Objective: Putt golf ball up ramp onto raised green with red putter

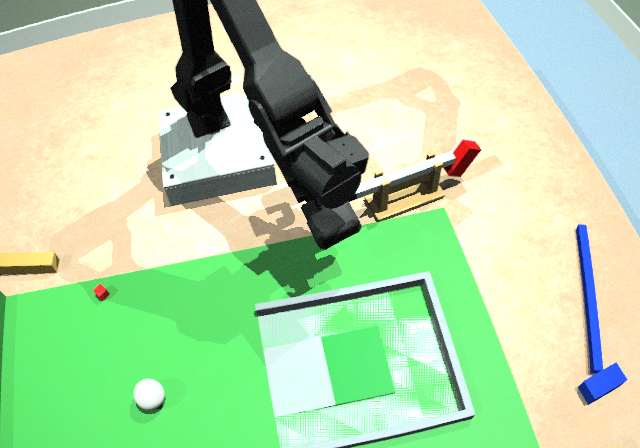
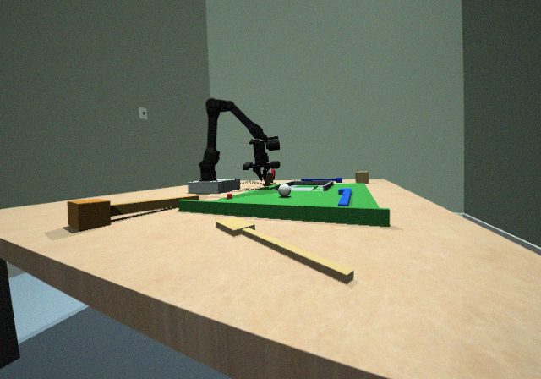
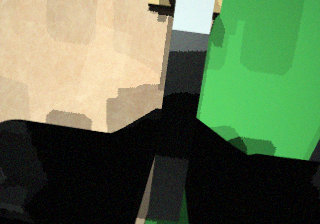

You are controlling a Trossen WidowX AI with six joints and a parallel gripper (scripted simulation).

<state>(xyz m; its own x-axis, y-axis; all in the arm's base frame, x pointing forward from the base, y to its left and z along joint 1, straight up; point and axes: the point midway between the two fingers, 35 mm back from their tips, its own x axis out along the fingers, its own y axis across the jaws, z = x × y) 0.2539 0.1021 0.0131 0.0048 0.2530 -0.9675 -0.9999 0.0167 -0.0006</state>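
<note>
Now: gripper tip 3 cm past the red cube, 36 cm to the left of it and 2 cm above it. Also, from my gripper tip: wooden rack: 13 cm to the left; grey frame: 23 cm ahead, 4 cm to the right, 3 cm below; green mat: 21 cm ahead, 23 cm to the right, 3 cm below.
</note>
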